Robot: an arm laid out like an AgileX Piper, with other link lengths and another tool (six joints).
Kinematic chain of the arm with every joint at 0, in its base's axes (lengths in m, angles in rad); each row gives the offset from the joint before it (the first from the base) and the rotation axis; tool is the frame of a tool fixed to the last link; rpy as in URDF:
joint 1: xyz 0 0 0.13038 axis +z
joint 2: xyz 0 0 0 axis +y
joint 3: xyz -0.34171 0 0.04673 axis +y
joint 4: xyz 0.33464 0 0.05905 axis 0.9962 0 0.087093
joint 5: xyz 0 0 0 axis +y
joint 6: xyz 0.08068 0 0.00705 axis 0.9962 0 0.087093
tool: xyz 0.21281 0 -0.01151 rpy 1.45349 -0.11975 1.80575
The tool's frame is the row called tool.
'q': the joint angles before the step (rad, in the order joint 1, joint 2, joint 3, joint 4, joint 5, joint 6). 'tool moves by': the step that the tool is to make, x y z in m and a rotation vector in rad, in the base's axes. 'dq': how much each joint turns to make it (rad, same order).
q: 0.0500 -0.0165 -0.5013 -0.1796 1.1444 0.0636
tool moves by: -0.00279 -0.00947 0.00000 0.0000 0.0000 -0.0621
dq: -0.0623 0.0000 0.0000 0.0002 0.0000 -0.0002
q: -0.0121 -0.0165 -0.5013 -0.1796 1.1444 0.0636
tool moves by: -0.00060 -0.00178 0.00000 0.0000 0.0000 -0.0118
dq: -0.0118 0.0000 0.0000 0.0000 0.0000 0.0000
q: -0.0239 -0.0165 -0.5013 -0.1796 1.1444 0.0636
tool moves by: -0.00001 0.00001 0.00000 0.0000 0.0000 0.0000
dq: -0.0001 0.0000 0.0000 0.0001 0.0000 -0.0001
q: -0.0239 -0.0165 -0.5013 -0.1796 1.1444 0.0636
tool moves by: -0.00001 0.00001 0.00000 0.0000 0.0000 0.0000
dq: -0.0001 0.0000 0.0000 0.0001 0.0000 -0.0001
